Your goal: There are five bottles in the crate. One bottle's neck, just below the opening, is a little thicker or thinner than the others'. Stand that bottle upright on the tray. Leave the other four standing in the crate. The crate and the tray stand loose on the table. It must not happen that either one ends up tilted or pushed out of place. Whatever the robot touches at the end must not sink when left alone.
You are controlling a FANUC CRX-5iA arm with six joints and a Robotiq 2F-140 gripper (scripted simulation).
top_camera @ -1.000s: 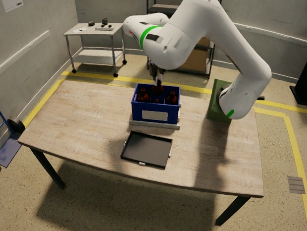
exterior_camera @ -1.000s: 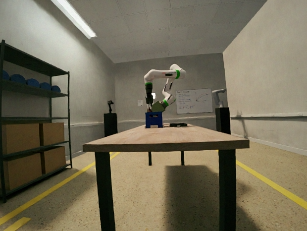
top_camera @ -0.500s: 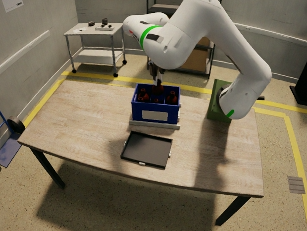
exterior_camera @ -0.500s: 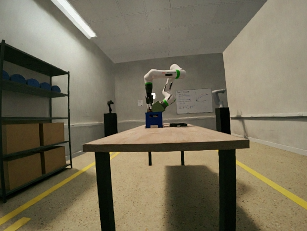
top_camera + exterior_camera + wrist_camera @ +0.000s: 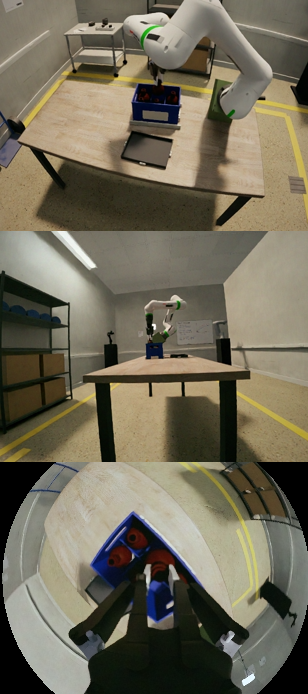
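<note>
Now: the bottle 90 mm below my hand. From my hand the other things lie so: dark tray 330 mm to the left, 240 mm below; blue crate 40 mm to the left, 170 mm below.
</note>
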